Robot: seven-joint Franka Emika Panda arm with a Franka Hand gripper.
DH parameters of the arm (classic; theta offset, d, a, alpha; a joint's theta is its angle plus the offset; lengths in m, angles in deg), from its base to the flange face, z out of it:
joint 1: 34.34 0.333 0 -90
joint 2: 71.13 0 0 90
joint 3: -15.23 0.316 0.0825 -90
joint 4: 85.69 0 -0.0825 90
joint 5: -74.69 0.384 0 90
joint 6: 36.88 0 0.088 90
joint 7: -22.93 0.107 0 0
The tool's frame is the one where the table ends.
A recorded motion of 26 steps. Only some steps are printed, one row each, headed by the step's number.
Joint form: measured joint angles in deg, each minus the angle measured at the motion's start. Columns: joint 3, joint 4, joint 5, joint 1, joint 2, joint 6, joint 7.
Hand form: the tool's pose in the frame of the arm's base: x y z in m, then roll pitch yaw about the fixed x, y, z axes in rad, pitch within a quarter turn. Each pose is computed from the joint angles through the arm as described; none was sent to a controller.
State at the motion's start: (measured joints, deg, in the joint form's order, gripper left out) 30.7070 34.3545 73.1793 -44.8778 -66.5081 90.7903 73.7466
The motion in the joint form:
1: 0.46 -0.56 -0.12 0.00 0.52 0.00 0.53
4: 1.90 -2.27 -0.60 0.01 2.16 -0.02 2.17
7: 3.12 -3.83 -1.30 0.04 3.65 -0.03 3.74
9: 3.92 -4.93 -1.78 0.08 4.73 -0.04 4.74
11: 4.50 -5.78 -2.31 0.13 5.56 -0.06 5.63
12: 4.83 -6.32 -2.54 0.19 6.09 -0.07 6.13
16: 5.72 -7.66 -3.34 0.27 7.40 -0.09 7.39
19: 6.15 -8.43 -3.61 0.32 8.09 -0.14 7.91
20: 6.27 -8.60 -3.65 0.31 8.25 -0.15 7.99
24: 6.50 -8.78 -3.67 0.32 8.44 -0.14 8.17
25: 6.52 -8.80 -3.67 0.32 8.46 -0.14 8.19
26: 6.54 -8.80 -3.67 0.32 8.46 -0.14 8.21
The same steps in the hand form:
1: 0.5645 0.0505 0.3898 -3.0965 -0.0346 -0.7877
4: 0.5720 0.0644 0.3881 -3.0909 -0.0321 -0.7875
7: 0.5787 0.0765 0.3867 -3.0870 -0.0324 -0.7876
9: 0.5833 0.0846 0.3854 -3.0841 -0.0317 -0.7869
11: 0.5868 0.0906 0.3844 -3.0830 -0.0328 -0.7872
12: 0.5889 0.0944 0.3837 -3.0815 -0.0322 -0.7876
16: 0.5942 0.1037 0.3821 -3.0786 -0.0333 -0.7870
19: 0.5972 0.1084 0.3817 -3.0756 -0.0324 -0.7864
20: 0.5978 0.1095 0.3816 -3.0747 -0.0318 -0.7858
24: 0.5983 0.1119 0.3813 -3.0732 -0.0304 -0.7849
25: 0.5984 0.1121 0.3813 -3.0730 -0.0303 -0.7850
26: 0.5983 0.1123 0.3813 -3.0729 -0.0302 -0.7850

